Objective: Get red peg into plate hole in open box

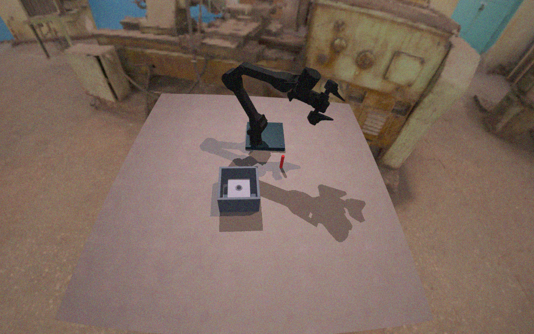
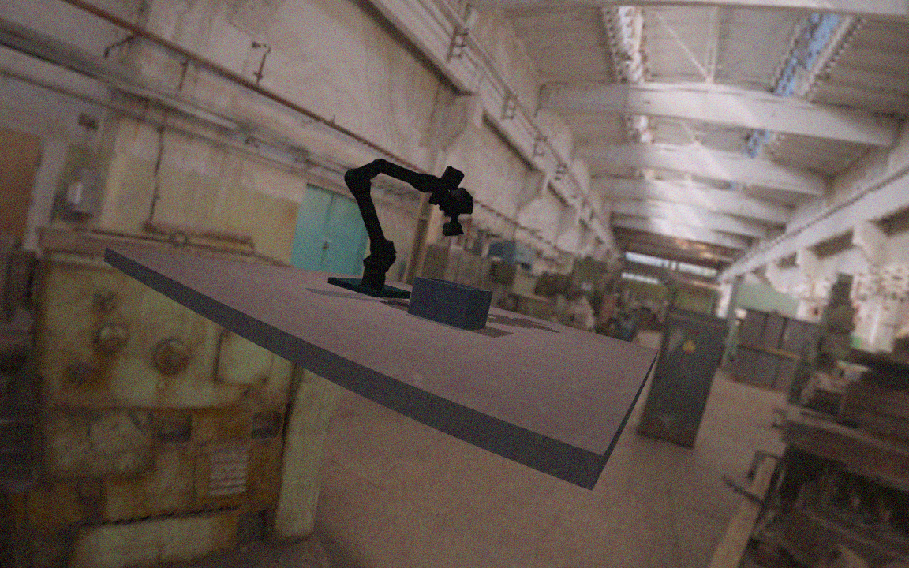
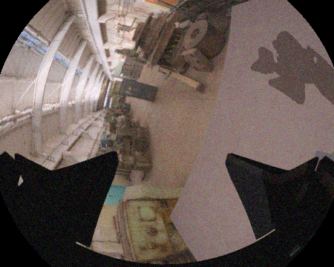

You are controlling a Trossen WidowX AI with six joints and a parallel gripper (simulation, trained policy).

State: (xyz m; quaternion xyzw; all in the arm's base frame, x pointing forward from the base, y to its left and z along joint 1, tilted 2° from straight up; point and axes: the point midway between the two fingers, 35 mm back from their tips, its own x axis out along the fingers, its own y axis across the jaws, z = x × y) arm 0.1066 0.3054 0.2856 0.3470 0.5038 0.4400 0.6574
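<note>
Right now the red peg is 260 mm below my gripper tip, 210 mm to the right of it and 50 mm ahead of it. From my gripper tip the other things lie so: blue box 410 mm to the right, 280 mm below, 210 mm ahead; plate 410 mm to the right, 260 mm below, 210 mm ahead.
</note>
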